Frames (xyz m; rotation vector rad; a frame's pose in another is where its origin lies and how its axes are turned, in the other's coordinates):
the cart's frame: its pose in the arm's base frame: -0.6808 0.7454 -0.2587 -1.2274 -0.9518 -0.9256
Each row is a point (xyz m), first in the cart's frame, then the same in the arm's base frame.
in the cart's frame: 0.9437 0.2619 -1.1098
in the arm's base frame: -0.0281 -0.3812 0.4452
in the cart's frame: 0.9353 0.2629 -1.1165
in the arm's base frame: -0.0294 -0.3873 0.4364
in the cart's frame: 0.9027 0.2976 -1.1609
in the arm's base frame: -0.0041 -0.4258 0.3905
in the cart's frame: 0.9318 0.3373 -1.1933
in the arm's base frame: 0.0456 -0.4554 0.4020
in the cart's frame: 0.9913 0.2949 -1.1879
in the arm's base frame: 0.0252 -0.4579 0.4723
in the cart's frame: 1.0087 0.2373 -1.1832
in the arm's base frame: -0.0234 -0.4604 0.5079
